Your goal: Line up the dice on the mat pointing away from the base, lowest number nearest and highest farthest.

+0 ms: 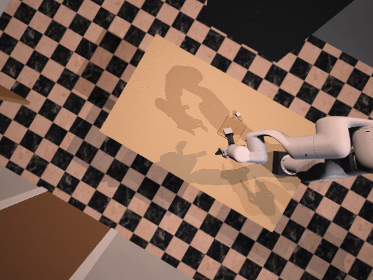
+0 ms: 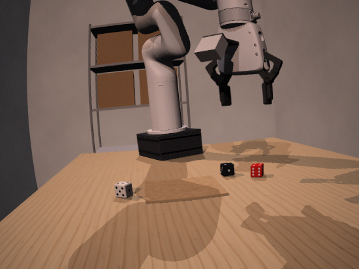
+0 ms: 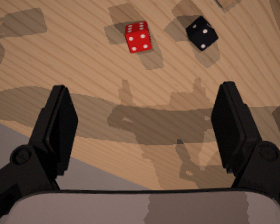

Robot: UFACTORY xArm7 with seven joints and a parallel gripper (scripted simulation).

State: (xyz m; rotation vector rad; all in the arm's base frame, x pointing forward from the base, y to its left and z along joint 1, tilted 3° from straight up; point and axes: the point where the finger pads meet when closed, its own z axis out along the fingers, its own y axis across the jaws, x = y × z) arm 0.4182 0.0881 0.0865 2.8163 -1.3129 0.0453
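Now: hand 7 cm past the black die, 2 cm to the left of it and 15 cm above it. Round my hand: white die (25 cm to the right, 15 cm below); thin mat (1 cm behind, 13 cm to the right, 16 cm below); red die (2 cm behind, 3 cm to the left, 15 cm below).
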